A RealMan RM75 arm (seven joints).
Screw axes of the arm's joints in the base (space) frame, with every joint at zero. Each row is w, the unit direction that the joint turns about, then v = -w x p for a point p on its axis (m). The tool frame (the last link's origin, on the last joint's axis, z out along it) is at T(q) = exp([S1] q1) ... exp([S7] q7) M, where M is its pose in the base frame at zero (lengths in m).
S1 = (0, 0, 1, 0, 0, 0)
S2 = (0, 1, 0, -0.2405, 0, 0)
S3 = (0, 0, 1, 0, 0, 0)
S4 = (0, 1, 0, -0.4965, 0, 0)
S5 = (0, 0, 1, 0, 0, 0)
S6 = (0, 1, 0, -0.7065, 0, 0)
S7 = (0, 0, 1, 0, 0, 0)
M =
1 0 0 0
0 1 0 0
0 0 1 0.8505
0 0 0 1
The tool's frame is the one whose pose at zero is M.
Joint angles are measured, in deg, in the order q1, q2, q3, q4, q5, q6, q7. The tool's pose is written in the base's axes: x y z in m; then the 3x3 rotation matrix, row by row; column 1 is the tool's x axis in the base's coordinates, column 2 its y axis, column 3 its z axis. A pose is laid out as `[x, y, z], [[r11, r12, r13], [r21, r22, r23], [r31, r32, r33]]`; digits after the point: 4 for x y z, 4 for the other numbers.
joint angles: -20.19, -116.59, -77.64, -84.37, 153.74, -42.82, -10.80
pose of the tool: [-0.1691, 0.3703, -0.0233], [[0.5590, 0.8089, -0.1821], [0.6545, -0.2956, 0.6959], [0.5091, -0.5082, -0.6947]]
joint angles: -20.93, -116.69, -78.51, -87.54, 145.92, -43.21, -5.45
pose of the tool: [-0.1393, 0.3680, -0.0210], [[0.5728, 0.8173, -0.0633], [0.6235, -0.3843, 0.6808], [0.5321, -0.4294, -0.7297]]
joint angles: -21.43, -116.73, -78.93, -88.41, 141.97, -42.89, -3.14
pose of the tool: [-0.1262, 0.3673, -0.0199], [[0.5717, 0.8205, -0.0046], [0.6095, -0.4210, 0.6718], [0.5492, -0.3869, -0.7407]]
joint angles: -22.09, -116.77, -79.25, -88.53, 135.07, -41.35, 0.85
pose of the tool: [-0.1099, 0.3664, -0.0204], [[0.5591, 0.8246, 0.0861], [0.5926, -0.4701, 0.6541], [0.5798, -0.3147, -0.7515]]
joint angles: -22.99, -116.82, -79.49, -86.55, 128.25, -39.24, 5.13
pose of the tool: [-0.1023, 0.3684, -0.0236], [[0.5368, 0.8298, 0.1527], [0.5882, -0.4978, 0.6373], [0.6048, -0.2523, -0.7553]]
